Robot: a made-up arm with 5 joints. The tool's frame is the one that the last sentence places.
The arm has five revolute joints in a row. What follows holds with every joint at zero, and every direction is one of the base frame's. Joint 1 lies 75 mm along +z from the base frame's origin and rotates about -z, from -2.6 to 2.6 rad. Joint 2 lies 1 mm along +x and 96 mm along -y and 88 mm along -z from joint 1 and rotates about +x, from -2.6 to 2.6 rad. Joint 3 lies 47 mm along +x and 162 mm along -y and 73 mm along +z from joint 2 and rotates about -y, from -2.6 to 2.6 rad. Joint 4 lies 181 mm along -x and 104 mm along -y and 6 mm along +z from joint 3 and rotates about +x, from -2.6 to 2.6 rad. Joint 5 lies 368 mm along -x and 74 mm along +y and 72 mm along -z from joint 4 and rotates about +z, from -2.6 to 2.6 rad. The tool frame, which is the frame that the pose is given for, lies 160 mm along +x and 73 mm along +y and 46 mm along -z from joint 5; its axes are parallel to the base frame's.
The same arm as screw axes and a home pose.
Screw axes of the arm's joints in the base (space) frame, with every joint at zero. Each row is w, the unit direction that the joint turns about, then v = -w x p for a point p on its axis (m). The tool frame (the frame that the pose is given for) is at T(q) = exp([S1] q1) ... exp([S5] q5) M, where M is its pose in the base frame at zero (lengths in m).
S1 = (0, 0, -1, 0, 0, 0)
S2 = (1, 0, 0, 0, -0.013, 0.096)
S3 = (0, -1, 0, 0.06, 0, -0.048)
S4 = (1, 0, 0, 0, 0.066, 0.362)
S5 = (0, 0, 1, -0.288, 0.501, 0)
M: xyz -0.341 -0.215 -0.052 (m) quaternion w x y z 1 0 0 0
Joint limits (rad, base to tool): -2.6..2.6 -2.6..2.6 -2.6..2.6 -2.6..2.6 -2.6..2.6

